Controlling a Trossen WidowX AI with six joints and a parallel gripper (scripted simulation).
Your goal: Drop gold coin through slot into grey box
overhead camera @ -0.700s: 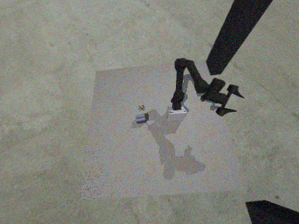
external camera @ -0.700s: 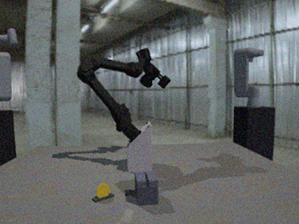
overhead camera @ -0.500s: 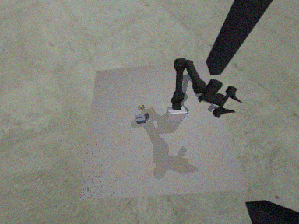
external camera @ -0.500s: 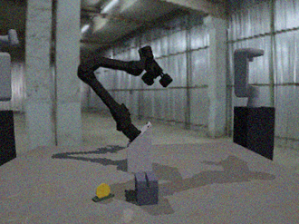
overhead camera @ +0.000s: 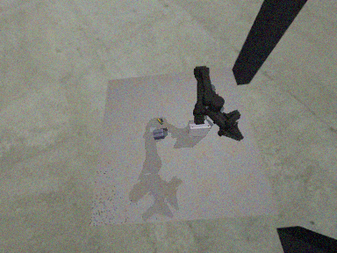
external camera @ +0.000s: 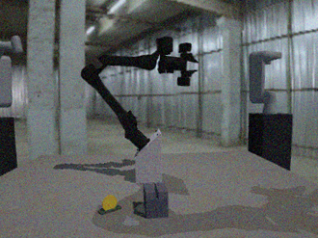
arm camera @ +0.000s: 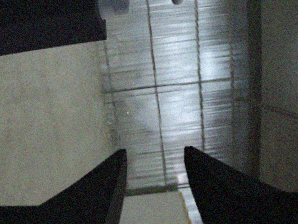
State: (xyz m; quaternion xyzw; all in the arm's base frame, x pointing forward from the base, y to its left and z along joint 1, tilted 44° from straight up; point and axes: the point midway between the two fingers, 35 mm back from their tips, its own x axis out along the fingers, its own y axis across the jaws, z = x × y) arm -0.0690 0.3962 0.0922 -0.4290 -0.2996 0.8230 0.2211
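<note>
The gold coin lies 45 cm below my gripper tip, 42 cm ahead of it and 36 cm to the right of it.
</note>
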